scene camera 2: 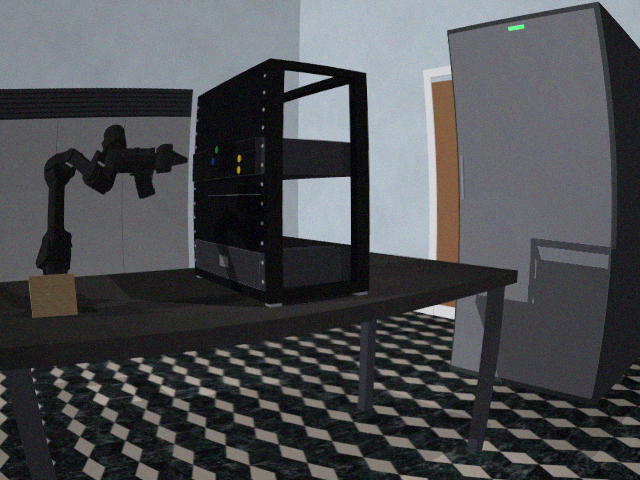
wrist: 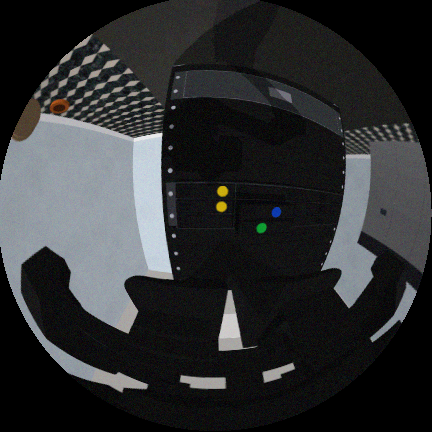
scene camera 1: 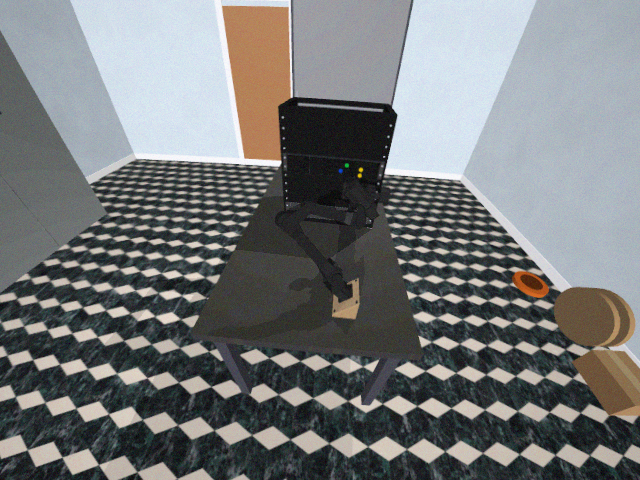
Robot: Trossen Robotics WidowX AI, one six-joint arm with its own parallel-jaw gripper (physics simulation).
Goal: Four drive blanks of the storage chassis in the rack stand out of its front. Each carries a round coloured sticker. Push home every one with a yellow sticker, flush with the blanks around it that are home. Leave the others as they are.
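The black storage chassis (scene camera 1: 315, 175) (scene camera 2: 316, 158) (wrist: 200, 220) sits in the rack (scene camera 1: 282, 147) (scene camera 2: 359, 186). Two yellow-stickered blanks are stacked at its right in scene camera 1: the upper yellow sticker (scene camera 1: 360, 169) (scene camera 2: 239, 158) (wrist: 221, 206) and the lower yellow sticker (scene camera 1: 359, 175) (scene camera 2: 238, 169) (wrist: 222, 191). A green sticker (scene camera 1: 346, 165) (scene camera 2: 216, 149) (wrist: 261, 228) and a blue sticker (scene camera 1: 340, 171) (scene camera 2: 212, 161) (wrist: 276, 212) are to their left there. How far each blank stands out is too dark to tell. My gripper (scene camera 2: 186, 160) (wrist: 225, 244) is shut and empty, in front of the chassis, apart from the yellow stickers.
The rack stands on a dark table (scene camera 1: 268, 310) (scene camera 2: 413, 276). A grey unit (scene camera 2: 222, 260) (wrist: 225, 85) fills the rack's bottom. The arm's wooden base block (scene camera 1: 345, 311) (scene camera 2: 53, 295) is near the table's front. A tall grey cabinet (scene camera 2: 532, 155) stands behind.
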